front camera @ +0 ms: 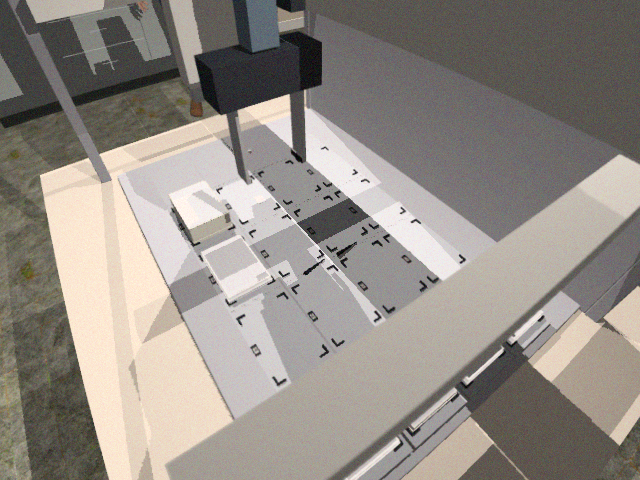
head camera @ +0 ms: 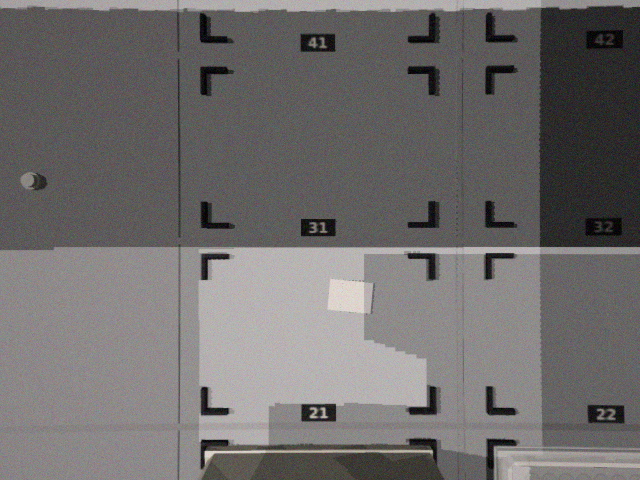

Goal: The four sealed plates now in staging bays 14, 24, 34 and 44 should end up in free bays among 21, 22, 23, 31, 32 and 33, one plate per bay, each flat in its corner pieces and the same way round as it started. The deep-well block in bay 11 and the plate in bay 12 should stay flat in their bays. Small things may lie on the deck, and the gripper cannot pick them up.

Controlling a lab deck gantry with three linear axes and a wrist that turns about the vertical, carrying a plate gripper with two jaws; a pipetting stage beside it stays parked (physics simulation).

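Pixels of known places: gripper, between the fingertips: [front camera: 272, 167]; robot's base, origin of its link: [front camera: 173, 209].
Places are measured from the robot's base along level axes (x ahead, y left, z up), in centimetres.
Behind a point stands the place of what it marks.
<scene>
My gripper [front camera: 273, 169] @[x 19.4, y 15.8, z 15.8 cm] hangs over the back part of the deck in the front view, jaws wide apart with no plate between them. The cream deep-well block [front camera: 200, 212] @[x 9.4, y 3.7, z 4.2 cm] [head camera: 320, 466] @[x 6.5, y 8.4, z 2.0 cm] sits in bay 11. The white plate [front camera: 237, 266] @[x 23.7, y 4.4, z 1.4 cm] [head camera: 578, 457] @[x 20.7, y 8.4, z 0.9 cm] lies flat in bay 12. Several sealed plates [front camera: 527, 327] @[x 61.8, y 36.1, z 2.6 cm] [front camera: 483, 366] @[x 61.7, y 25.0, z 2.8 cm] [front camera: 433, 411] @[x 61.8, y 14.5, z 2.8 cm] [front camera: 374, 458] @[x 61.5, y 4.5, z 2.9 cm] show as thin white edges in the staging bays, partly behind the front beam. A small pale square [front camera: 260, 198] @[x 8.2, y 17.3, z 0.1 cm] [head camera: 350, 296] @[x 8.3, y 17.1, z 0.1 cm] lies inside bay 21. Bay 31 holds no plate in the head view; bays 22 and 32 show partly there.
Two dark slim pen-like things [front camera: 314, 267] @[x 31.2, y 16.2, z 0.4 cm] [front camera: 346, 249] @[x 31.0, y 23.7, z 0.4 cm] lie on the deck near the middle. A small round pale piece [front camera: 249, 151] @[x -9.7, y 23.7, z 0.2 cm] [head camera: 32, 180] @[x -9.7, y 23.8, z 0.4 cm] stands left of bay 31 in the head view. A thick beam [front camera: 392, 330] @[x 61.1, y -0.1, z 40.0 cm] crosses the front of the deck.
</scene>
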